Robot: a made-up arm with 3 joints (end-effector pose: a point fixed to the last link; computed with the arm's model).
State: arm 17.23 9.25 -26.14
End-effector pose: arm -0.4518 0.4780 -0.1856 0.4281 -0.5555 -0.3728 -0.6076
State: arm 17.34 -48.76 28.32
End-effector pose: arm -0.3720 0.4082 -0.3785 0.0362 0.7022 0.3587 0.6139
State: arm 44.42 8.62 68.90
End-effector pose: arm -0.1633 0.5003 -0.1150 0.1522 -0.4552 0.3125 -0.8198
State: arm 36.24 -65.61 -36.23
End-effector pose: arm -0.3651 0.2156 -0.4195 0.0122 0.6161 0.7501 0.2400
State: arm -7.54 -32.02 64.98
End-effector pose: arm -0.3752 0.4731 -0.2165 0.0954 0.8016 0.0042 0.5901
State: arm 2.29 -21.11 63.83
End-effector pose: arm -0.3167 0.4965 -0.2078 0.0509 0.7536 -0.0829 0.6501
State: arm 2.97 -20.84 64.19
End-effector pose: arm -0.3127 0.4966 -0.2084 0.0512 0.7490 -0.0878 0.6547
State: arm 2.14 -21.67 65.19
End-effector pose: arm -0.3147 0.4941 -0.2091 0.0598 0.7518 -0.0876 0.6508
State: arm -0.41 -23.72 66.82
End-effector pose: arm -0.3241 0.4886 -0.2095 0.0770 0.7626 -0.0808 0.6372
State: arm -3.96 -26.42 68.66
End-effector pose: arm -0.3384 0.4815 -0.2085 0.0974 0.7775 -0.0684 0.6175
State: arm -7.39 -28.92 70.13
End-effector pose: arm -0.3531 0.4748 -0.2059 0.1142 0.7915 -0.0543 0.5980
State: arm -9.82 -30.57 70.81
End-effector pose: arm -0.3643 0.4705 -0.2029 0.1233 0.8017 -0.0424 0.5834
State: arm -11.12 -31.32 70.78
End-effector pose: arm -0.3710 0.4689 -0.2006 0.1254 0.8079 -0.0346 0.5748
